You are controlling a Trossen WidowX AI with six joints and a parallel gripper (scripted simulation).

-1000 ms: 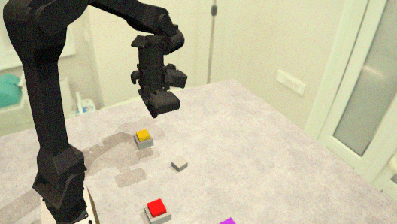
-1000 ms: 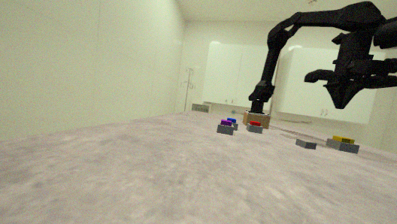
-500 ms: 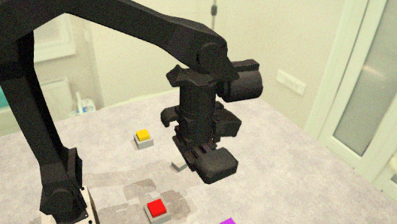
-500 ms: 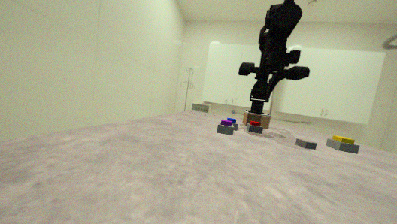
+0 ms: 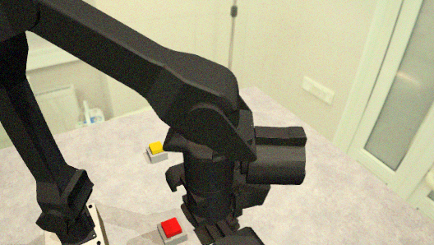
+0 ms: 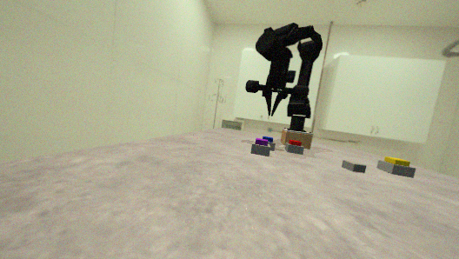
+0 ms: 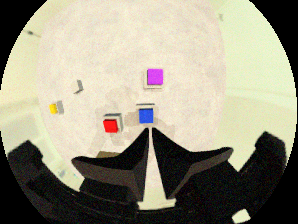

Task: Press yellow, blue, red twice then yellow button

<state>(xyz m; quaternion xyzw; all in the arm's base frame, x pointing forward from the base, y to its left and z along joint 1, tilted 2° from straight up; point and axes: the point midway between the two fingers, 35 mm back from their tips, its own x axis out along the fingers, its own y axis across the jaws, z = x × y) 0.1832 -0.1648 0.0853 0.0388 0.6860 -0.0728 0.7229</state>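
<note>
The blue button lies 1 cm behind my gripper tip and 8 cm below it. Also, from my gripper tip: red button (2 cm behind, 10 cm to the left, 8 cm below); grey block (11 cm ahead, 20 cm to the left, 10 cm below); purple button (8 cm ahead, 3 cm to the right, 8 cm below).
</note>
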